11 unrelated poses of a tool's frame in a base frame.
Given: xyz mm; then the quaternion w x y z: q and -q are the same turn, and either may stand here.
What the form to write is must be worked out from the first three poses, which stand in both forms.
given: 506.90, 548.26, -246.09, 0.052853, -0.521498, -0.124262, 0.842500
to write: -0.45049, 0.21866, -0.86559, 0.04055, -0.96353, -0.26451, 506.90, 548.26, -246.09
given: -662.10, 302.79, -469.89, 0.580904, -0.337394, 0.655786, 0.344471
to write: -0.09743, -0.04231, -0.99434, -0.84273, 0.53501, 0.05981, -662.10, 302.79, -469.89
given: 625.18, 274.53, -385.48, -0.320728, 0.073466, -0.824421, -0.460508
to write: -0.78347, 0.17426, -0.59649, -0.41653, 0.56507, 0.71218, 625.18, 274.53, -385.48
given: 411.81, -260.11, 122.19, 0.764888, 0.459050, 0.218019, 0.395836
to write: 0.59156, 0.80570, 0.02990, -0.40538, 0.26517, 0.87484, 411.81, -260.11, 122.19
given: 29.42, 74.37, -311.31, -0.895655, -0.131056, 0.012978, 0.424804
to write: 0.63875, -0.76436, -0.08810, 0.75755, 0.60473, 0.24579, 29.42, 74.37, -311.31
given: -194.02, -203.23, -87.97, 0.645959, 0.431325, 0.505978, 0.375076
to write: 0.20661, 0.92105, -0.33012, -0.04809, 0.34655, 0.93680, -194.02, -203.23, -87.97
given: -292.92, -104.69, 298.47, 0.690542, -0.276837, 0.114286, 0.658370
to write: 0.10697, 0.84599, -0.52236, -0.97254, -0.02018, -0.23185, -292.92, -104.69, 298.47
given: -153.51, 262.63, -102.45, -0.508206, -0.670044, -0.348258, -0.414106
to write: 0.41447, 0.88760, 0.20096, 0.04579, -0.24089, 0.96947, -153.51, 262.63, -102.45
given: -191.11, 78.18, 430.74, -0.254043, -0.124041, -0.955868, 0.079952
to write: -0.84015, 0.19651, -0.50550, 0.27776, 0.95644, -0.08982, -191.11, 78.18, 430.74
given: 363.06, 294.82, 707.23, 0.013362, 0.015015, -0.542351, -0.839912
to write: -0.99919, -0.03873, -0.01073, 0.00616, -0.41135, 0.91145, 363.06, 294.82, 707.23
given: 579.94, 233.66, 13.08, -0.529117, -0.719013, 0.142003, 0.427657
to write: 0.59389, -0.65677, -0.46471, 0.24836, -0.39974, 0.88234, 579.94, 233.66, 13.08
